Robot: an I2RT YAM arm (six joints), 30 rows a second.
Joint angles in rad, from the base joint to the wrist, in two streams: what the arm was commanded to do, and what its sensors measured. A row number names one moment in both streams.
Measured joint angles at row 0: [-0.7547 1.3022 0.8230 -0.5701 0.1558 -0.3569]
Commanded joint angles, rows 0 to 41: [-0.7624 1.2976 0.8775 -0.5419 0.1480 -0.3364]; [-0.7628 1.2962 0.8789 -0.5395 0.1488 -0.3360]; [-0.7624 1.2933 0.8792 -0.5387 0.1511 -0.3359]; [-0.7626 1.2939 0.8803 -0.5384 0.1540 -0.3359]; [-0.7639 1.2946 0.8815 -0.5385 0.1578 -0.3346]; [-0.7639 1.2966 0.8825 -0.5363 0.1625 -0.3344]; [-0.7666 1.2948 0.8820 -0.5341 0.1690 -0.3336]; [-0.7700 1.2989 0.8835 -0.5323 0.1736 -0.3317]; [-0.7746 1.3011 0.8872 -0.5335 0.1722 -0.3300]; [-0.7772 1.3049 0.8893 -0.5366 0.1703 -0.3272]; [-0.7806 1.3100 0.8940 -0.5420 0.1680 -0.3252]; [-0.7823 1.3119 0.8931 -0.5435 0.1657 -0.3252]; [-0.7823 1.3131 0.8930 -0.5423 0.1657 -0.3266]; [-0.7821 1.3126 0.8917 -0.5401 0.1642 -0.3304]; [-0.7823 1.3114 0.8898 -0.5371 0.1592 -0.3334]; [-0.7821 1.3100 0.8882 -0.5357 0.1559 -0.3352]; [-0.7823 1.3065 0.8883 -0.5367 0.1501 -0.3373]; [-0.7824 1.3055 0.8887 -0.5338 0.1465 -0.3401]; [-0.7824 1.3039 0.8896 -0.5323 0.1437 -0.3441]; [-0.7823 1.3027 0.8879 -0.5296 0.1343 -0.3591]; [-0.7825 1.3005 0.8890 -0.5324 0.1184 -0.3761]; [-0.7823 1.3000 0.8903 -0.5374 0.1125 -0.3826]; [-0.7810 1.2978 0.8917 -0.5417 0.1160 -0.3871]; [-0.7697 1.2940 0.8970 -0.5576 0.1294 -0.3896]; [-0.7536 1.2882 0.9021 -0.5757 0.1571 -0.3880]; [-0.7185 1.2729 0.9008 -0.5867 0.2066 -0.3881]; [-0.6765 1.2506 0.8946 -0.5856 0.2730 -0.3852]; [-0.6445 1.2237 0.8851 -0.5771 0.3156 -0.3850]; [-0.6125 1.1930 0.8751 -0.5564 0.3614 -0.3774]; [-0.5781 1.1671 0.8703 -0.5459 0.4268 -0.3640]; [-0.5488 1.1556 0.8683 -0.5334 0.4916 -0.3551]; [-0.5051 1.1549 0.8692 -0.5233 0.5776 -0.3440]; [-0.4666 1.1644 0.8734 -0.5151 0.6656 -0.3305]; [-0.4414 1.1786 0.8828 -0.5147 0.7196 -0.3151]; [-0.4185 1.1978 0.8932 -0.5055 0.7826 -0.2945]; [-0.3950 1.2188 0.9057 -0.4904 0.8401 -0.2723]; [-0.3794 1.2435 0.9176 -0.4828 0.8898 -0.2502]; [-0.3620 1.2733 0.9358 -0.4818 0.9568 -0.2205]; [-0.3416 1.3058 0.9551 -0.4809 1.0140 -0.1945]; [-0.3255 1.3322 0.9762 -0.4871 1.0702 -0.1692]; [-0.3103 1.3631 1.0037 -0.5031 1.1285 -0.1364]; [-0.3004 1.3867 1.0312 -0.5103 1.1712 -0.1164]
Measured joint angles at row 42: [-0.3294 1.3453 0.9401 -0.5179 0.9188 -0.2310]
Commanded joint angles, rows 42 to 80: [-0.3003 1.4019 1.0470 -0.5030 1.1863 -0.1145]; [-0.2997 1.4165 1.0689 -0.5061 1.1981 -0.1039]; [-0.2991 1.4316 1.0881 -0.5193 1.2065 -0.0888]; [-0.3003 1.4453 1.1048 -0.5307 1.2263 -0.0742]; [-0.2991 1.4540 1.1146 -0.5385 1.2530 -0.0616]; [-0.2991 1.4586 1.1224 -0.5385 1.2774 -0.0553]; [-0.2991 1.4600 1.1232 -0.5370 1.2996 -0.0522]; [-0.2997 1.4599 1.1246 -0.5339 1.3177 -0.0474]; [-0.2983 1.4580 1.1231 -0.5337 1.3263 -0.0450]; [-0.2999 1.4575 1.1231 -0.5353 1.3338 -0.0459]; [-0.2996 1.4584 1.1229 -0.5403 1.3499 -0.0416]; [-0.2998 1.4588 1.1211 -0.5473 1.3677 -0.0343]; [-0.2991 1.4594 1.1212 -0.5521 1.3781 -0.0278]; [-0.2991 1.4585 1.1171 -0.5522 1.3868 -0.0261]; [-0.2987 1.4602 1.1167 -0.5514 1.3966 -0.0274]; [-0.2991 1.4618 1.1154 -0.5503 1.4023 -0.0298]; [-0.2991 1.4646 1.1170 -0.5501 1.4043 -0.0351]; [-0.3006 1.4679 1.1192 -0.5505 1.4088 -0.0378]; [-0.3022 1.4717 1.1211 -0.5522 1.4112 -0.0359]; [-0.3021 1.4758 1.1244 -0.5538 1.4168 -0.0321]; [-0.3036 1.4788 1.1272 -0.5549 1.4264 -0.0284]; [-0.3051 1.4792 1.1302 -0.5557 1.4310 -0.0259]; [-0.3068 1.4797 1.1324 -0.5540 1.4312 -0.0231]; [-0.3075 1.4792 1.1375 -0.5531 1.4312 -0.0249]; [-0.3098 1.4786 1.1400 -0.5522 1.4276 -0.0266]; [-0.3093 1.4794 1.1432 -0.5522 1.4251 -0.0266]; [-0.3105 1.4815 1.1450 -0.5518 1.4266 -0.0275]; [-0.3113 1.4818 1.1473 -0.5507 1.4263 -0.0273]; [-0.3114 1.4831 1.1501 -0.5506 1.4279 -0.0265]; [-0.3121 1.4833 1.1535 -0.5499 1.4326 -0.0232]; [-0.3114 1.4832 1.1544 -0.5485 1.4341 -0.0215]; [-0.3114 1.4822 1.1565 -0.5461 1.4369 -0.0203]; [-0.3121 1.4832 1.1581 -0.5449 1.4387 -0.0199]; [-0.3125 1.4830 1.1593 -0.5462 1.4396 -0.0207]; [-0.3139 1.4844 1.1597 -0.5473 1.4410 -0.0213]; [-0.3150 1.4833 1.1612 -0.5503 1.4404 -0.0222]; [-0.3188 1.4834 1.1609 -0.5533 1.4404 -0.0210]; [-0.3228 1.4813 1.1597 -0.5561 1.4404 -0.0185]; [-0.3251 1.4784 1.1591 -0.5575 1.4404 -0.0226]
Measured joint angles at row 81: [-0.3084 1.4765 1.1187 -0.5571 1.4036 -0.0479]
